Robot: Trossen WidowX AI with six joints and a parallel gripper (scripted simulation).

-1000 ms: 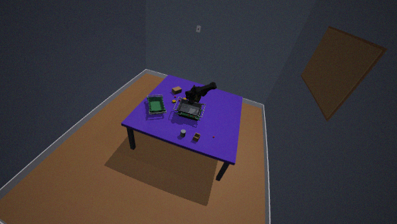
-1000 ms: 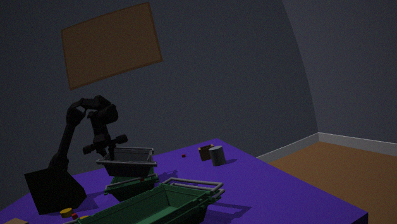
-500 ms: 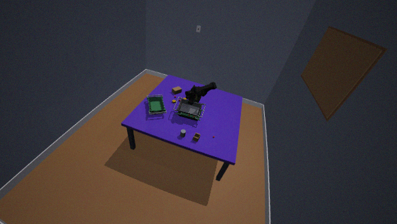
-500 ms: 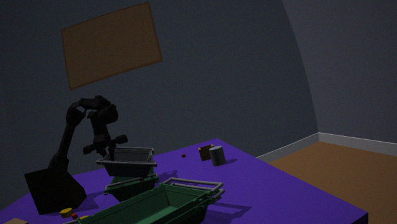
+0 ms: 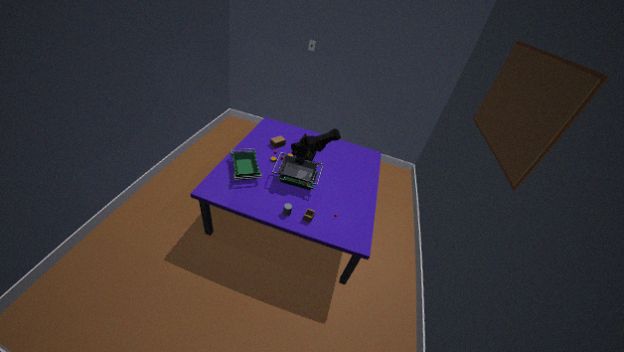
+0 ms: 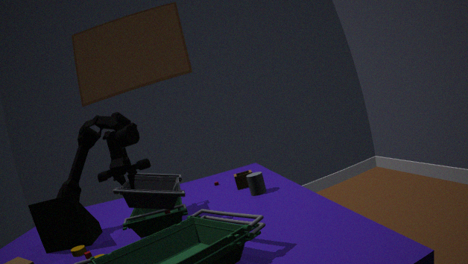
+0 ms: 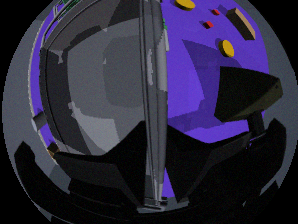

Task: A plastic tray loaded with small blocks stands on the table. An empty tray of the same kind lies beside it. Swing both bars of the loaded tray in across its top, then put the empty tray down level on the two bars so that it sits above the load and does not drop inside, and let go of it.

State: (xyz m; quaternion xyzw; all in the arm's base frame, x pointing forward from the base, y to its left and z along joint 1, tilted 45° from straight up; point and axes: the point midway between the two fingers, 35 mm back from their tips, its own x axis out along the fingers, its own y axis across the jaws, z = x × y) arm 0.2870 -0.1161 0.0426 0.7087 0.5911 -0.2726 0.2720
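Now: the grey tray 80 mm ahead of my gripper tip, 10 mm to the right of it and 10 mm above it. The rest, counted from my gripper tip: tan block (370 mm behind, 270 mm to the right, 90 mm below); then red block (340 mm ahead, 340 mm to the left, 110 mm below).
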